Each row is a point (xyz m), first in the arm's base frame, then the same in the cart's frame.
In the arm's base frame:
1: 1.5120 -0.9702 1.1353
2: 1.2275 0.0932 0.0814
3: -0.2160 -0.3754 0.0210
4: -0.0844 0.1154 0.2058
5: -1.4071 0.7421 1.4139
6: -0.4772 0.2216 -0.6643
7: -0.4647 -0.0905 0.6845
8: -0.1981 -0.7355 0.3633
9: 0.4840 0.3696 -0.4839
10: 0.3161 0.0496 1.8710
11: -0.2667 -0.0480 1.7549
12: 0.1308 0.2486 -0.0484
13: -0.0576 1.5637 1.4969
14: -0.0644 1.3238 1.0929
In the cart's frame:
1: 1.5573 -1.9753 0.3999
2: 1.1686 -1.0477 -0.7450
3: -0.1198 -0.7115 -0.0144
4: 0.2646 -0.3404 -0.0973
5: 0.1733 1.0122 1.2308
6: -0.4651 -0.1495 -0.6920
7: 0.1647 -0.2645 0.5355
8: -0.0548 -0.9870 0.3943
9: 0.4077 -0.4965 -1.0020
10: 1.4504 -0.4085 1.1384
11: 0.9145 -0.2056 1.3237
12: 0.3365 -0.3673 -0.4477
13: 1.5369 1.0270 0.4286
14: 1.2203 0.7796 0.1849

